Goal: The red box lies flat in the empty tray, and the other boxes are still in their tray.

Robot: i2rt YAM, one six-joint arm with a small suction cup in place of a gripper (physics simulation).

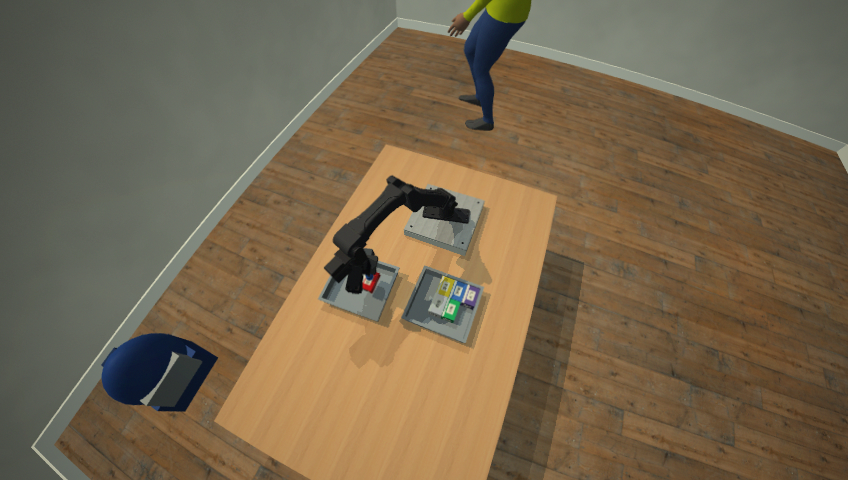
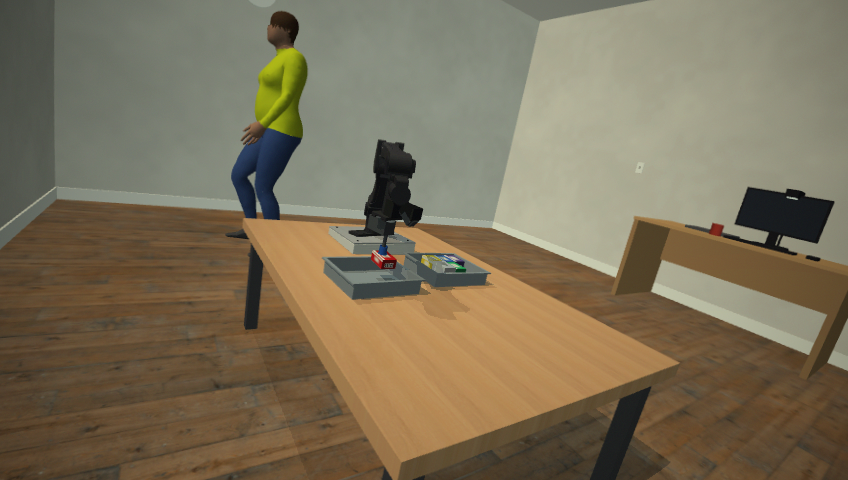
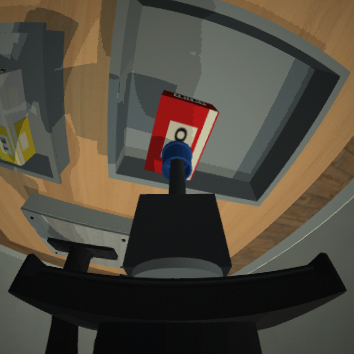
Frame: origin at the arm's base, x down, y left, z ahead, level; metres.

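Seen in the pictures: hand, tool point: (image 1: 370, 277) (image 2: 381, 256) (image 3: 176, 149); arm's base, link origin: (image 1: 446, 214) (image 2: 371, 233) (image 3: 82, 247).
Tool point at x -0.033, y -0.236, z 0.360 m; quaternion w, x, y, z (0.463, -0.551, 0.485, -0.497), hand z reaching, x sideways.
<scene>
Pixels of each thing's top centre, then the offset from my tool point to it. Level surfaces: height alone.
- red box, top centre: (image 3: 177, 145) (image 2: 384, 253) (image 1: 368, 279) dx -0.013, dy +0.000, dz +0.012 m
- grey tray, top centre: (image 3: 217, 124) (image 2: 373, 268) (image 1: 359, 283) dx +0.029, dy -0.043, dz +0.020 m
- yellow box, top centre: (image 3: 4, 144) (image 2: 433, 258) (image 1: 445, 286) dx +0.034, dy +0.282, dz -0.032 m
- blue box, top centre: (image 1: 458, 290) dx +0.035, dy +0.333, dz -0.022 m
- purple box, top centre: (image 1: 471, 295) (image 2: 453, 258) dx +0.034, dy +0.383, dz -0.013 m
- white box, top centre: (image 2: 444, 264) (image 1: 438, 303) dx +0.031, dy +0.266, dz +0.043 m
- green box, top centre: (image 2: 454, 265) (image 1: 450, 308) dx +0.036, dy +0.316, dz +0.052 m
- wooden table, surface height: dx +0.079 m
My suction cup (image 1: 369, 275) (image 2: 383, 249) (image 3: 177, 159) is shut on the top face of the red box (image 1: 371, 284) (image 2: 379, 260) (image 3: 187, 110). The red box is about level and hangs over the grey tray (image 1: 357, 306) (image 2: 386, 289) (image 3: 250, 100), towards its base-plate side, with a gap and a shadow beneath it. The cup hides part of its label. In the other tray (image 1: 419, 309) (image 2: 458, 278) (image 3: 56, 115) are a yellow box (image 1: 445, 285) (image 3: 22, 140), a blue box (image 1: 458, 290), a purple box (image 1: 471, 296), a white box (image 1: 437, 305) and a green box (image 1: 451, 309) (image 2: 460, 269).
The arm stands on a metal base plate (image 1: 416, 230) (image 2: 368, 241) behind the trays on the wooden table (image 1: 333, 380) (image 2: 476, 356). A person (image 1: 490, 47) (image 2: 282, 89) stands beyond the table. A desk (image 2: 737, 258) with a monitor (image 2: 782, 214) is at the right.
</scene>
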